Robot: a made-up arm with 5 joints.
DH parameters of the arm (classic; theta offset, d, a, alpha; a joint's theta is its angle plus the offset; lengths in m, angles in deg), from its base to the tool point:
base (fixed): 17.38 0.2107 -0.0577 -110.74
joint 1: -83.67 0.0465 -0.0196 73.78
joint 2: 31.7 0 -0.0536 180
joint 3: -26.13 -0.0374 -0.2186 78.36
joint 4: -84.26 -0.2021 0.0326 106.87
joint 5: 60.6 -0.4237 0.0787 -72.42
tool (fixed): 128.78 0.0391 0 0
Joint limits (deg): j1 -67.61..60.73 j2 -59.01..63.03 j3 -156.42..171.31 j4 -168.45..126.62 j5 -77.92..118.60
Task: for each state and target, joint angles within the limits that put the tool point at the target. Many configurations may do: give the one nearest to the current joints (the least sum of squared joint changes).
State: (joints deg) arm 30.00 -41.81 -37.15 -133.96 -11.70
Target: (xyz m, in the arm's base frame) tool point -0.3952 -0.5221 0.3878
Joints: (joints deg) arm 49.87 -19.07 -19.04 -154.60 -53.65
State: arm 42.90 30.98 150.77 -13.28 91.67
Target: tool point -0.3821 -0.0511 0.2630
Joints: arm 11.05 21.24 147.17 -57.50 73.32
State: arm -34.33 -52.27 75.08 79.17 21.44
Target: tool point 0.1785 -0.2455 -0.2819
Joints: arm -2.82 -16.50 41.22 126.15 39.00
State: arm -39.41 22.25 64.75 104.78 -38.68
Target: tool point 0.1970 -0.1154 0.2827
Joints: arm -17.00 18.79 78.67 63.50 -67.94
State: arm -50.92 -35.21 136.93 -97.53 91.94
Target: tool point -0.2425 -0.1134 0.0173
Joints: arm -34.03 -39.34 115.16 -46.76 60.20
